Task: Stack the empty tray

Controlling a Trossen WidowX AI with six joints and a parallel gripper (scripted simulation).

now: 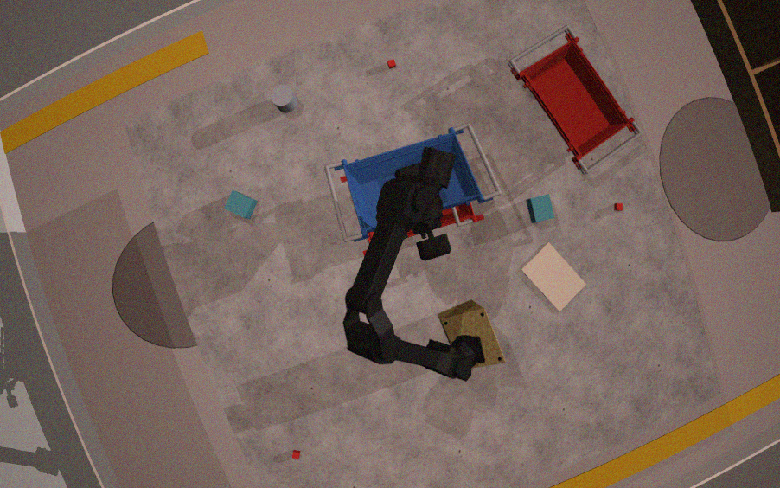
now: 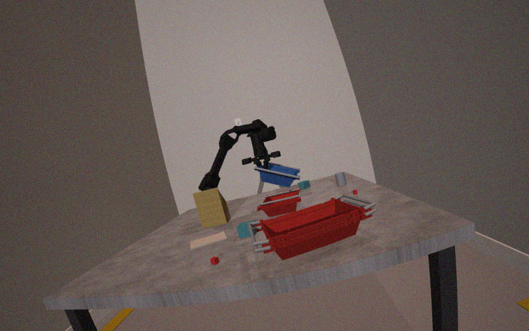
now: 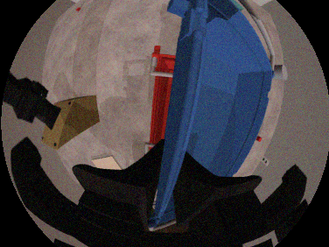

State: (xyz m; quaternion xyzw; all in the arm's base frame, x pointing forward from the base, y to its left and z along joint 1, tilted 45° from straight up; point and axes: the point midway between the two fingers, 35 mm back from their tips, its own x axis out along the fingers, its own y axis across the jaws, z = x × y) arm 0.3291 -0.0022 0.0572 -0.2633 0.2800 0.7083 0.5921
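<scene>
Now: gripper tip 8 cm short of the blue tray. Round my gripper tip: beige sheet (30 cm to the right, 23 cm behind, 18 cm below); then grey cylinder (37 cm ahead, 24 cm to the left, 15 cm below).
</scene>
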